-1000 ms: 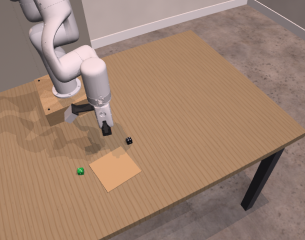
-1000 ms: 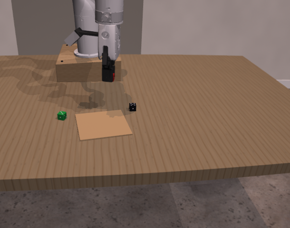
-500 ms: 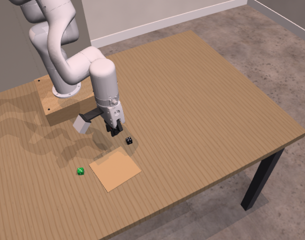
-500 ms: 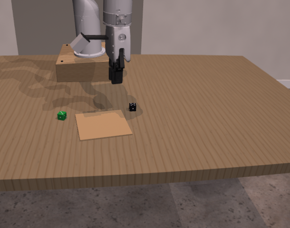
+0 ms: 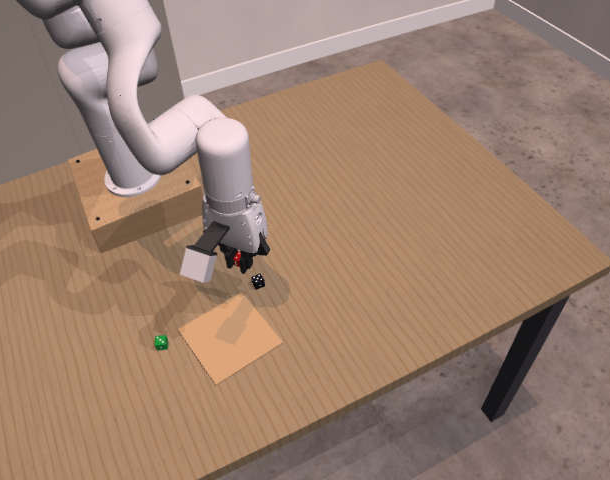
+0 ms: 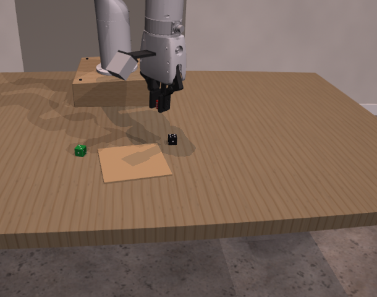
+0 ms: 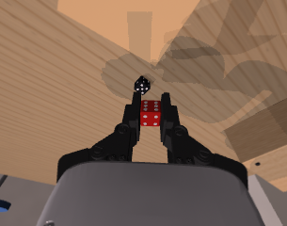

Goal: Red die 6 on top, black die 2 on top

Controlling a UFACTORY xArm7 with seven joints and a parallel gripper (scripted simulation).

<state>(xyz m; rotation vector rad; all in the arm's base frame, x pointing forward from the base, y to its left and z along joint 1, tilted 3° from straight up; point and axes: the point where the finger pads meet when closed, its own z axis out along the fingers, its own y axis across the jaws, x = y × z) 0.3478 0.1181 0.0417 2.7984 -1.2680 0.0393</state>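
My gripper is now 2 cm past the black die, 3 cm to the right of it and 11 cm above it. Round my hand: red die 1 cm below; then tan mat 7 cm ahead, 6 cm to the right, 11 cm below; then green die 3 cm ahead, 18 cm to the right, 11 cm below.
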